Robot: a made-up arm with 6 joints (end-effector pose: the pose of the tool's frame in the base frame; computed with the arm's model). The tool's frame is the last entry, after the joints. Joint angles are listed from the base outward.
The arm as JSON. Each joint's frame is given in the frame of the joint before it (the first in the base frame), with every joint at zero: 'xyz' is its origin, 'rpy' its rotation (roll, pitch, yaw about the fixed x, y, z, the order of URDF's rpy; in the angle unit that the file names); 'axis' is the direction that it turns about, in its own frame. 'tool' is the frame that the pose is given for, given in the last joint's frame.
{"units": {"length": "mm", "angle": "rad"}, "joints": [
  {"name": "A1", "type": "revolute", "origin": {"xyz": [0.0, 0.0, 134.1], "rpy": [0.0, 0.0, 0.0]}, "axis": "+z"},
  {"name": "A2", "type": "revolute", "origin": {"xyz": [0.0, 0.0, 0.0], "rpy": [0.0, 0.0, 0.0]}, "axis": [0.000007, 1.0, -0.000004]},
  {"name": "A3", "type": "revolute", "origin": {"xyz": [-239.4, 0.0, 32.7], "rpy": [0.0, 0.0, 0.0]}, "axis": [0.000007, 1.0, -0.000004]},
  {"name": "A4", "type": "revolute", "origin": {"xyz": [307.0, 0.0, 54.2], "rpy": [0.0, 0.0, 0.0]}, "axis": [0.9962, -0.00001, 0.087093]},
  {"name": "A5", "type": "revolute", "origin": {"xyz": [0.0, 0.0, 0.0], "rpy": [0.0, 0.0, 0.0]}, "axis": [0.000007, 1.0, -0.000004]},
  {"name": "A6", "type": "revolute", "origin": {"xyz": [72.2, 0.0, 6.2], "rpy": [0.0, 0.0, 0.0]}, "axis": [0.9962, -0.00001, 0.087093]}
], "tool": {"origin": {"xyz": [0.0, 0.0, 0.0], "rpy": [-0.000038, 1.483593, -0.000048]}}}
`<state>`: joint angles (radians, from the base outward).
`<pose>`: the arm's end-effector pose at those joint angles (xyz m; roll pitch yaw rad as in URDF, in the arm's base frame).
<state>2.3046 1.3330 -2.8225 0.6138 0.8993 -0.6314</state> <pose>-0.0193 -0.0275 0.7301 -0.6370 0.6783 2.0537</pose>
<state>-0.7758 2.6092 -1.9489 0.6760 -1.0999 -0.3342</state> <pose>0.3669 -0.4165 0.1064 0.6184 1.1429 -0.7462</pose>
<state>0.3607 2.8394 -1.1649 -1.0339 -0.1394 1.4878</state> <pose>0.2443 0.1013 -0.2087 3.0099 -0.0033 3.0476</pose>
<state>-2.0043 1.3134 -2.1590 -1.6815 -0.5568 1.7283</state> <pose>-0.0386 -0.1737 0.6866 -0.5327 0.7208 -1.9734</pose>
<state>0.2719 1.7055 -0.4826 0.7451 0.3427 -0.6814</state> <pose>0.2196 0.0784 0.0274 2.9059 0.1708 -2.9032</pose>
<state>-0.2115 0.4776 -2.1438 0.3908 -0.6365 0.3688</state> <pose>-0.3265 0.0534 0.6238 -0.4383 -0.7026 0.7346</pose>
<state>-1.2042 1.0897 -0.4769 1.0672 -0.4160 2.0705</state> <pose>0.0711 -0.2565 0.2081 2.6644 -1.2379 -1.0824</pose>
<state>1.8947 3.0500 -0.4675 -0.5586 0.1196 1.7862</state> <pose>0.0210 -0.0478 -0.1227 -2.1350 -0.2571 -2.5842</pose>
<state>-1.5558 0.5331 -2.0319 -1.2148 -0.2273 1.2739</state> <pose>0.0118 0.2285 0.6646 -0.2187 -0.0811 -1.4894</pose>
